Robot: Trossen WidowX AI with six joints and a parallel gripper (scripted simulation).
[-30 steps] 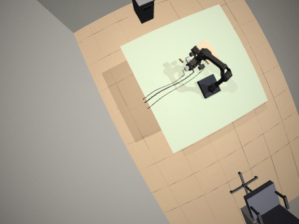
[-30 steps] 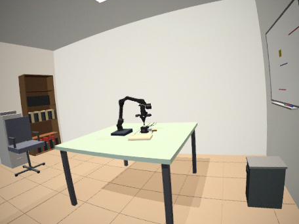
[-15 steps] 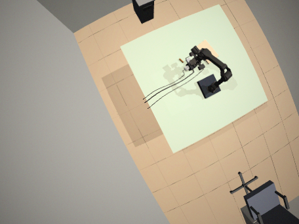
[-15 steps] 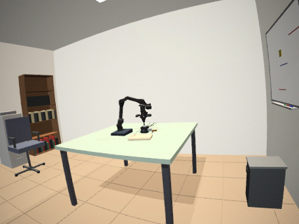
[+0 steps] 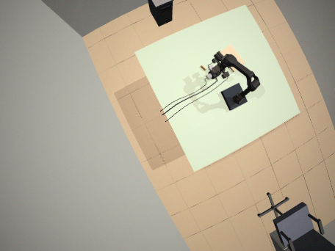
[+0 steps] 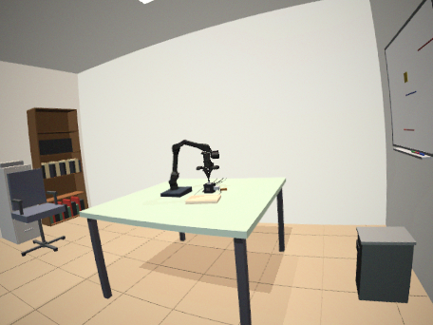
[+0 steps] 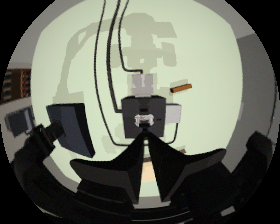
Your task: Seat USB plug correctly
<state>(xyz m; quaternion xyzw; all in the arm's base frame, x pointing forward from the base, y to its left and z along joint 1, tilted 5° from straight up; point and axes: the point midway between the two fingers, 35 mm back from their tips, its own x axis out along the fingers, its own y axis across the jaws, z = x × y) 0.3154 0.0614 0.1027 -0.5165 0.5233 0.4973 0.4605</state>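
Right now my gripper tip is 20 mm above the USB plug. Round my gripper tip: orange-brown stick: 110 mm below, 100 mm ahead, 60 mm to the left.
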